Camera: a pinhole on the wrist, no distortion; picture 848 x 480 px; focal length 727.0 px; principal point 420.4 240.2 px. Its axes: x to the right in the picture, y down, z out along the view. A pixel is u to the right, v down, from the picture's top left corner.
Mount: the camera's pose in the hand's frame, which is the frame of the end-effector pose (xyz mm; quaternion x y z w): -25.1 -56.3 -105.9 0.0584 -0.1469 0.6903 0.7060
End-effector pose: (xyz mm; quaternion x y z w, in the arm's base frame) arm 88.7 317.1 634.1 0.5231 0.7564 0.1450 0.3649
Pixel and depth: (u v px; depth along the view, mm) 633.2 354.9 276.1
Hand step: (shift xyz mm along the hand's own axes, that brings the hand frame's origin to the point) -103.0 -55.9 174.4
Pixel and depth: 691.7 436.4 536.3
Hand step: -235.9 -11.8 443.8
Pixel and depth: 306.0 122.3 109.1
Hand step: -21.4 -104.6 -5.1
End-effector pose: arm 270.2 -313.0 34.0 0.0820 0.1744 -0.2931 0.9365
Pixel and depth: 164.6 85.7 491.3
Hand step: 15.5 -366.2 323.6
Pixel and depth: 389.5 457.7 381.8
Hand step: -186.9 -176.2 238.4
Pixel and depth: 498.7 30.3 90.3
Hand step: -10.7 -73.8 -14.2
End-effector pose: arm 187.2 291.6 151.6 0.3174 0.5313 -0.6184 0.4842
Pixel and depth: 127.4 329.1 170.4
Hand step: -67.6 -169.8 33.7
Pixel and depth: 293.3 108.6 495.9
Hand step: 0.7 -284.4 351.0
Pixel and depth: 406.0 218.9 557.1
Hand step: -79.6 -226.5 422.1
